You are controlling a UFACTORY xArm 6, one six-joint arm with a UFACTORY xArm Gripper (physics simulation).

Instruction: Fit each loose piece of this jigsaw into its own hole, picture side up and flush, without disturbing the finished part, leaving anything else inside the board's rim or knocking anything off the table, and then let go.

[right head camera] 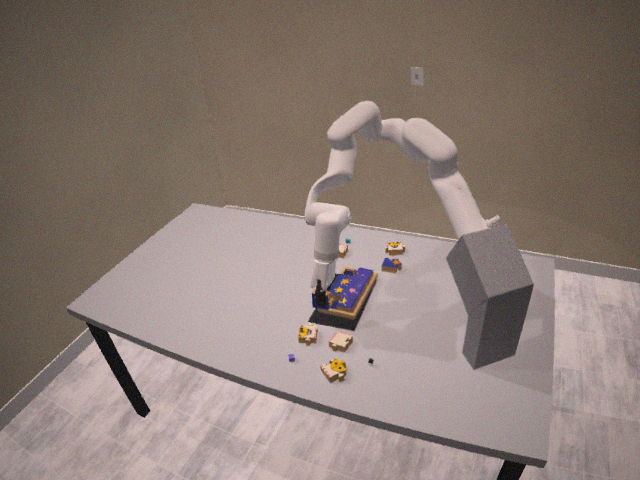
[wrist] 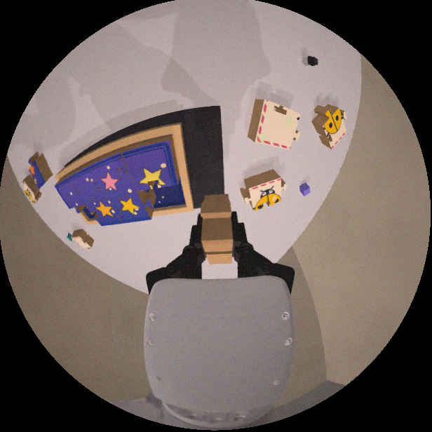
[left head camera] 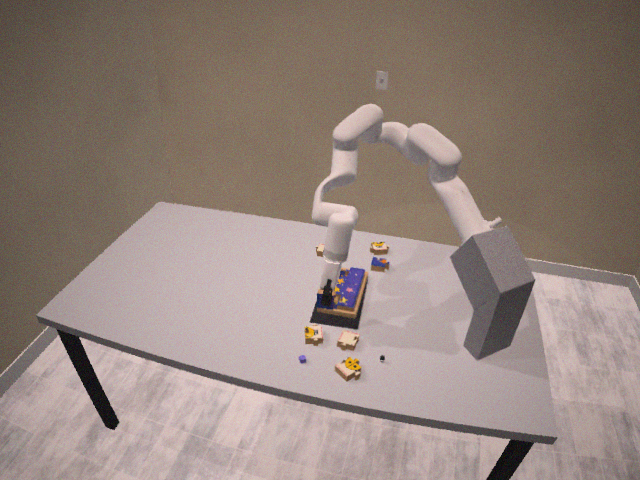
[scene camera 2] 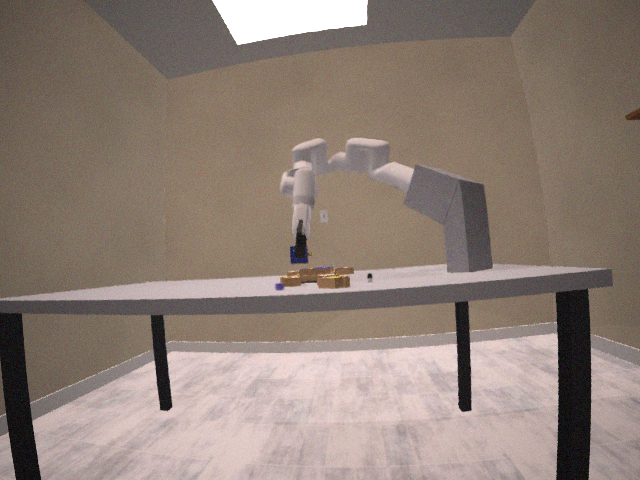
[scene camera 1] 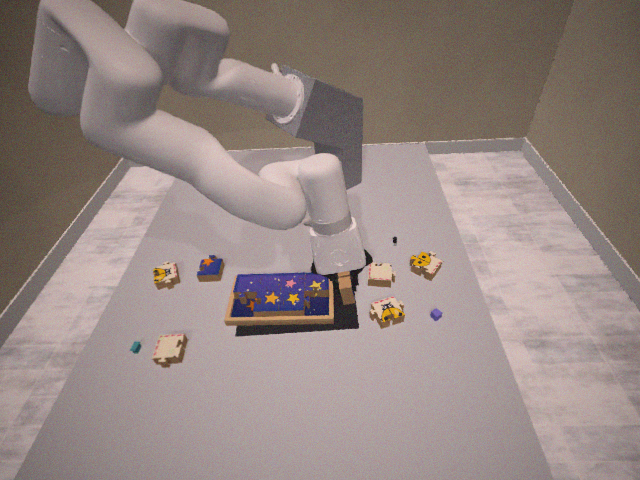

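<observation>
My gripper is shut on a blue jigsaw piece. The piece stands on edge between the fingers, raised above the table beside the board's right end in scene camera 1. The wooden-rimmed board holds a purple-blue picture with stars. It has one hole at its near right corner and another at its near left in scene camera 1. Another loose blue piece with an orange star lies picture side up beyond the board's left end. The held piece's picture is hidden in the wrist view.
Ladybug pieces and cream envelope pieces lie around the board. Small teal, purple and black blocks lie farther out. A black mat shows around the board.
</observation>
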